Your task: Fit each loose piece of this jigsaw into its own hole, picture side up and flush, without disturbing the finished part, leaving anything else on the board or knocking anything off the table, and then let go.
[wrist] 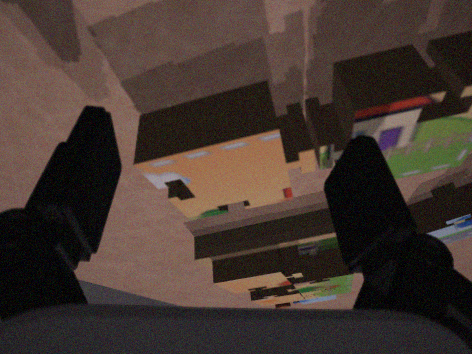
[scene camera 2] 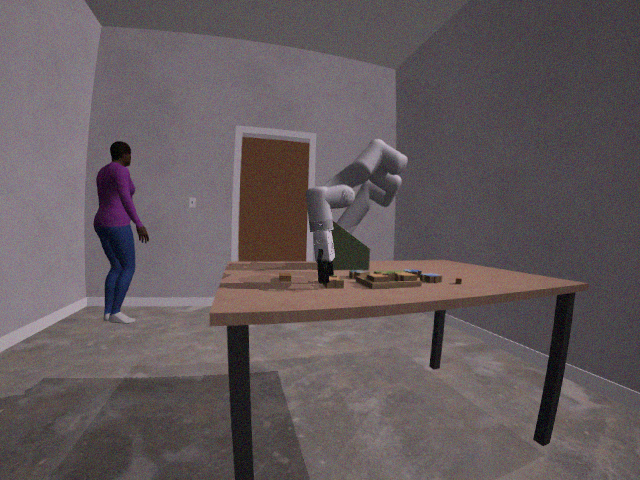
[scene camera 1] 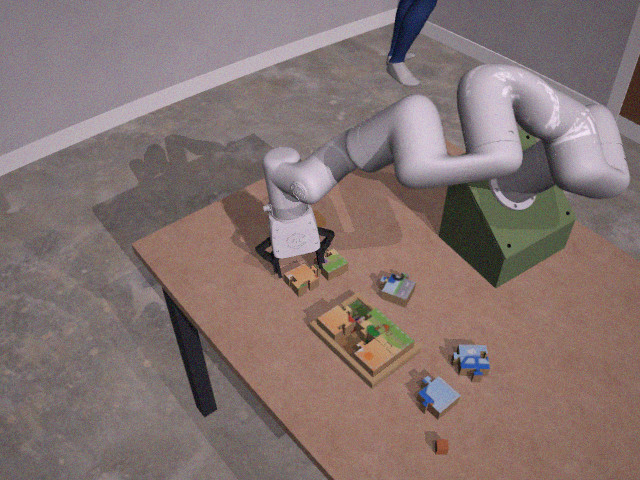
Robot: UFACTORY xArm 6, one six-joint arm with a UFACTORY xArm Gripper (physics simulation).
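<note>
My gripper is open and empty, low over the table at the far side of a loose orange piece. That piece lies picture side up and shows between the fingers in the wrist view. A green piece with a house lies beside it, partly hidden by one finger. A grey-and-blue piece, a blue car piece and a light blue piece lie apart on the table. The jigsaw board holds orange and green pieces around dark gaps.
A small red-brown cube lies beyond the light blue piece. An orange block stands on the table left of the gripper in scene camera 2. The arm's green base stands at the right. A person stands away from the table.
</note>
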